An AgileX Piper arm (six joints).
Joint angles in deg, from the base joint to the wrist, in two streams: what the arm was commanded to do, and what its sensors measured. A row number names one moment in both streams.
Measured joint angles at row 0: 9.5 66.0 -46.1 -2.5 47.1 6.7
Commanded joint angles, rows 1 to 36: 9.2 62.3 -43.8 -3.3 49.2 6.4; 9.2 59.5 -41.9 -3.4 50.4 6.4; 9.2 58.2 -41.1 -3.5 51.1 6.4; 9.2 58.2 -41.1 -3.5 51.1 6.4; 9.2 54.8 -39.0 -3.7 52.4 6.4; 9.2 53.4 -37.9 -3.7 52.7 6.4; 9.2 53.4 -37.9 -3.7 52.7 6.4; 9.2 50.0 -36.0 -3.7 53.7 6.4; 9.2 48.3 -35.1 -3.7 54.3 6.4; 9.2 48.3 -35.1 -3.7 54.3 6.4; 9.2 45.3 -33.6 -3.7 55.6 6.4; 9.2 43.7 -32.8 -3.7 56.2 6.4; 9.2 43.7 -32.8 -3.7 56.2 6.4; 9.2 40.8 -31.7 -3.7 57.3 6.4; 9.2 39.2 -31.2 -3.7 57.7 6.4; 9.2 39.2 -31.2 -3.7 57.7 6.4; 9.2 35.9 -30.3 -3.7 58.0 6.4; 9.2 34.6 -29.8 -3.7 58.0 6.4; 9.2 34.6 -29.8 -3.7 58.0 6.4; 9.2 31.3 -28.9 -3.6 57.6 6.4; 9.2 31.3 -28.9 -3.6 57.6 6.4; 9.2 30.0 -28.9 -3.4 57.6 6.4; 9.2 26.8 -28.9 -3.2 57.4 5.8; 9.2 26.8 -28.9 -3.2 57.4 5.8; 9.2 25.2 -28.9 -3.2 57.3 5.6; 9.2 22.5 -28.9 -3.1 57.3 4.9; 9.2 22.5 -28.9 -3.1 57.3 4.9; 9.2 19.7 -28.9 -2.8 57.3 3.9; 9.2 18.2 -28.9 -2.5 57.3 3.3; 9.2 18.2 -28.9 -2.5 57.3 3.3; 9.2 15.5 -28.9 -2.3 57.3 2.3; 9.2 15.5 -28.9 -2.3 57.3 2.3; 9.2 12.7 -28.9 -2.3 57.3 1.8; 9.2 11.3 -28.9 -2.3 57.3 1.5; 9.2 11.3 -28.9 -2.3 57.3 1.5; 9.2 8.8 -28.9 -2.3 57.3 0.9
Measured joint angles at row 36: 9.5 12.1 -29.0 -2.7 57.4 2.5
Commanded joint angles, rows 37 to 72: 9.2 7.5 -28.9 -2.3 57.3 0.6; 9.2 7.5 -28.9 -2.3 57.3 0.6; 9.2 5.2 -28.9 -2.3 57.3 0.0; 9.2 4.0 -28.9 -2.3 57.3 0.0; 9.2 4.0 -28.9 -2.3 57.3 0.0; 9.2 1.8 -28.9 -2.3 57.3 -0.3; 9.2 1.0 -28.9 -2.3 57.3 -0.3; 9.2 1.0 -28.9 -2.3 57.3 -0.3; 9.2 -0.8 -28.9 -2.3 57.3 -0.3; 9.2 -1.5 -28.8 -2.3 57.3 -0.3; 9.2 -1.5 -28.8 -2.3 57.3 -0.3; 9.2 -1.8 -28.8 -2.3 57.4 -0.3; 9.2 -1.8 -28.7 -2.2 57.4 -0.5; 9.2 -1.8 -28.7 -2.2 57.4 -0.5; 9.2 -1.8 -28.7 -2.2 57.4 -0.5; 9.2 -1.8 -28.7 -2.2 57.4 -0.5; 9.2 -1.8 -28.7 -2.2 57.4 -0.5; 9.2 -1.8 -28.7 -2.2 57.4 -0.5; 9.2 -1.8 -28.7 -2.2 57.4 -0.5; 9.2 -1.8 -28.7 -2.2 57.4 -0.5; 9.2 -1.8 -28.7 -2.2 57.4 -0.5; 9.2 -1.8 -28.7 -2.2 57.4 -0.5; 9.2 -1.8 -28.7 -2.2 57.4 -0.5; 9.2 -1.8 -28.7 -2.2 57.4 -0.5; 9.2 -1.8 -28.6 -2.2 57.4 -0.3; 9.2 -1.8 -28.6 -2.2 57.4 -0.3; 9.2 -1.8 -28.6 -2.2 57.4 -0.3; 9.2 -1.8 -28.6 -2.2 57.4 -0.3; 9.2 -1.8 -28.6 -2.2 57.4 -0.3; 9.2 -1.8 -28.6 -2.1 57.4 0.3; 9.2 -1.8 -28.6 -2.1 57.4 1.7; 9.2 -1.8 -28.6 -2.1 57.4 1.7; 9.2 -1.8 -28.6 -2.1 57.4 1.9; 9.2 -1.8 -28.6 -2.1 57.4 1.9; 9.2 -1.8 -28.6 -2.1 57.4 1.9; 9.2 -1.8 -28.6 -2.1 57.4 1.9
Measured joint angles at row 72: 9.5 -0.2 -28.8 -2.2 57.5 1.3
